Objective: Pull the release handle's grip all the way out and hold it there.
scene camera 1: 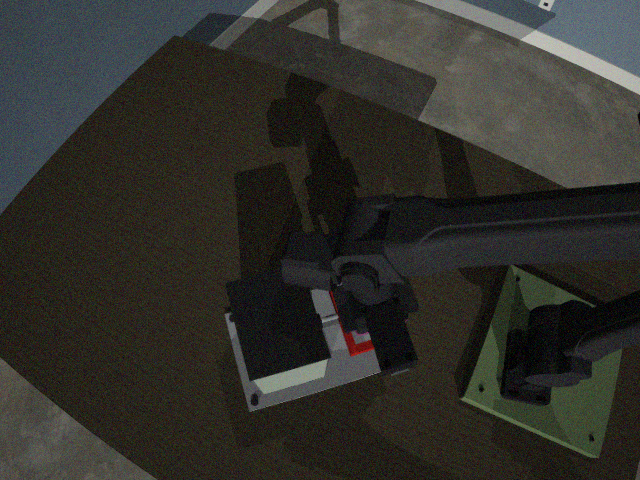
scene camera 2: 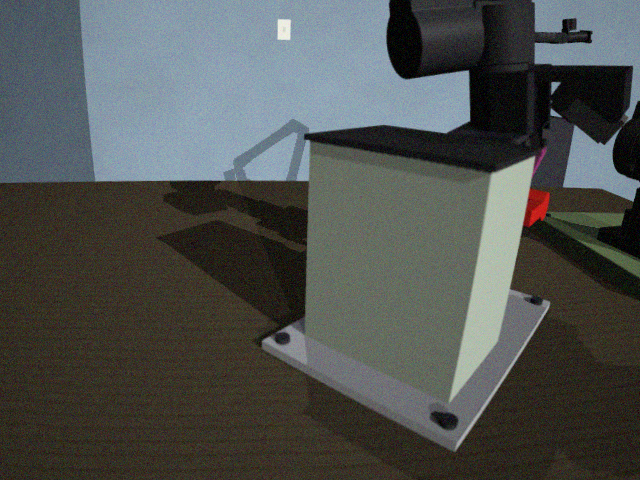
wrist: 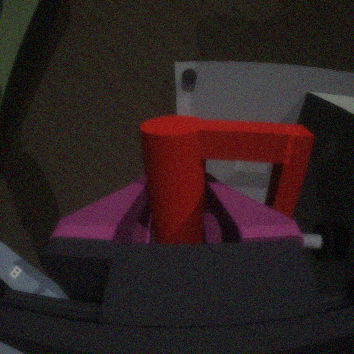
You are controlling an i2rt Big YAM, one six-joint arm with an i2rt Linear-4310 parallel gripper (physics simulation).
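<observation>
The release handle is a red bracket at the side of a pale, black-topped box. In the wrist view its upright round grip stands at the outer end of the bracket. My gripper has its magenta fingers on both sides of the grip, shut on it below its top. The lower part of the grip is hidden behind the gripper body. In scene camera 1 the arm covers most of the handle. How far the handle is out from the box cannot be told.
The box stands on a grey base plate with dark bolts at its corners. A green plate carries the arm's base beside it. A brown table lies under both.
</observation>
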